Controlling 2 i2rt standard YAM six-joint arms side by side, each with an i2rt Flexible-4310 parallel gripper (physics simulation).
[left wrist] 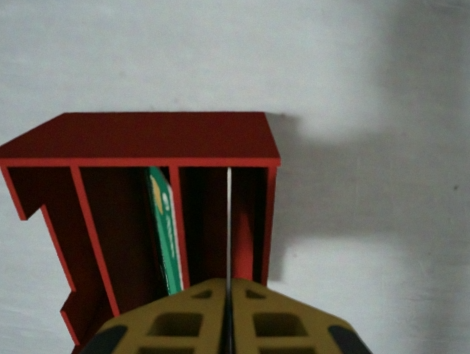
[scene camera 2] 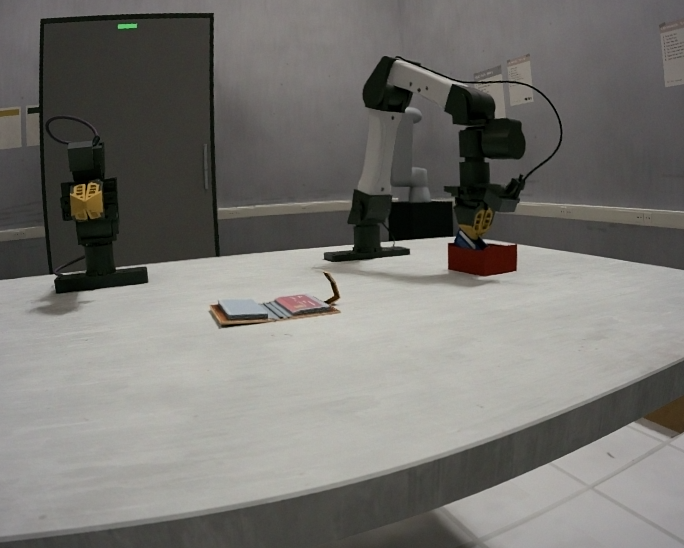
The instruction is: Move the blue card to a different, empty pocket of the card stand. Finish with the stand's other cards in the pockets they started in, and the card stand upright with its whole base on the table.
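Places are measured from the left arm's base along level axes (x right, y back, z down), in centimetres.
Where they show: left gripper, fingertip midpoint: (left wrist: 229,291) (scene camera 2: 475,239); right gripper, fingertip midpoint: (scene camera 2: 85,204); left arm's base, link origin: (scene camera 2: 367,254); right arm's base, link origin: (scene camera 2: 101,277).
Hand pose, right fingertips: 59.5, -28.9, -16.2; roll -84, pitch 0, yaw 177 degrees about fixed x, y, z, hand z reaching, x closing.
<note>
Things, the pixels of their top centre, and the offset from my right fingertips, as dx, dy, dz. "pt": a spot on its surface instead.
- blue card, top centre: (scene camera 2: 470,220) -66.9, -2.3, +7.0
- green card, top centre: (left wrist: 151,289) -69.8, -1.9, +11.6
- open orange-brown wallet-like holder, surface spot: (scene camera 2: 216,317) pt -18.0, -15.5, +16.0
- pale blue pad, surface spot: (scene camera 2: 242,308) pt -21.7, -14.8, +15.3
- pink-red pad, surface spot: (scene camera 2: 299,303) pt -29.7, -14.1, +15.7
- curved brown strap, surface spot: (scene camera 2: 332,287) pt -35.2, -12.4, +14.4
The red card stand (scene camera 2: 495,260) (left wrist: 165,137) stands upright at the back right in the scene view. My left gripper (scene camera 2: 475,235) (left wrist: 229,291) is shut on the blue card (scene camera 2: 469,240) (left wrist: 229,225) above the stand. In the left wrist view the card is edge-on, a thin pale line in the rightmost pocket; in the scene view it is tilted and its lower part is hidden by the stand's wall. A green card (left wrist: 167,235) leans in the middle pocket, against its right divider. The leftmost pocket holds no visible card. My right gripper (scene camera 2: 86,200) is shut and raised at the far left.
An open orange-brown wallet-like holder (scene camera 2: 215,318) with a pale blue pad (scene camera 2: 242,308) and a pink-red pad (scene camera 2: 299,303) lies mid-table, left of the stand. A curved brown strap (scene camera 2: 332,287) rises from its right end. The table's front edge (scene camera 2: 399,485) curves across the foreground.
</note>
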